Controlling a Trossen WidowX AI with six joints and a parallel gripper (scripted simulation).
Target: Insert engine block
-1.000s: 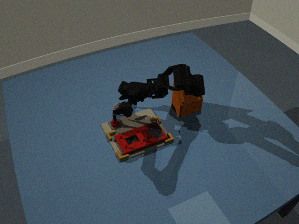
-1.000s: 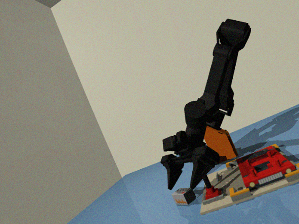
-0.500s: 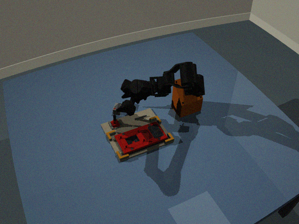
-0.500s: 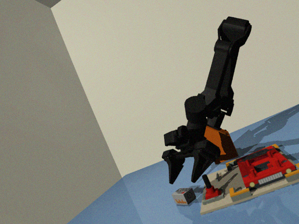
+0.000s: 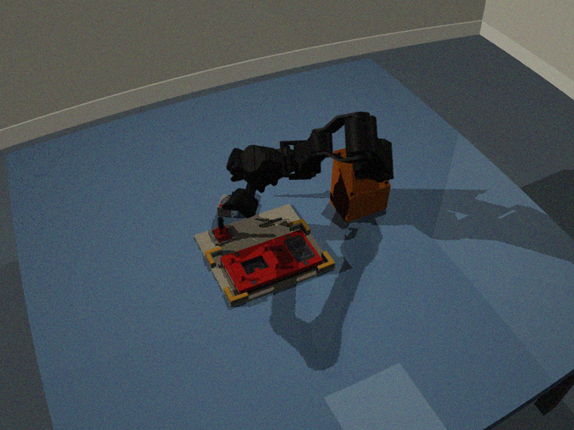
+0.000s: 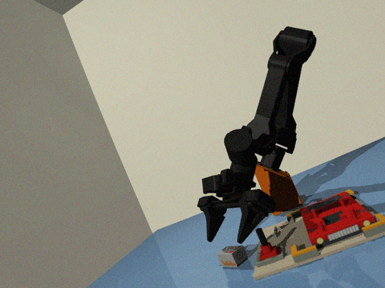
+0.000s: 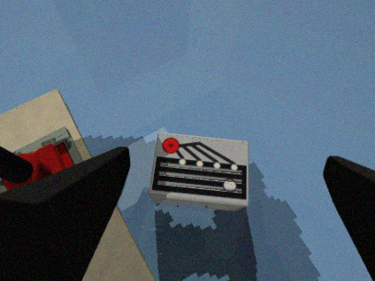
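The grey engine block is 1 cm to the left of my gripper tip and 3 cm below it. From my gripper tip the other things lie so: grey base plate 3 cm behind, 18 cm to the left, 3 cm below.
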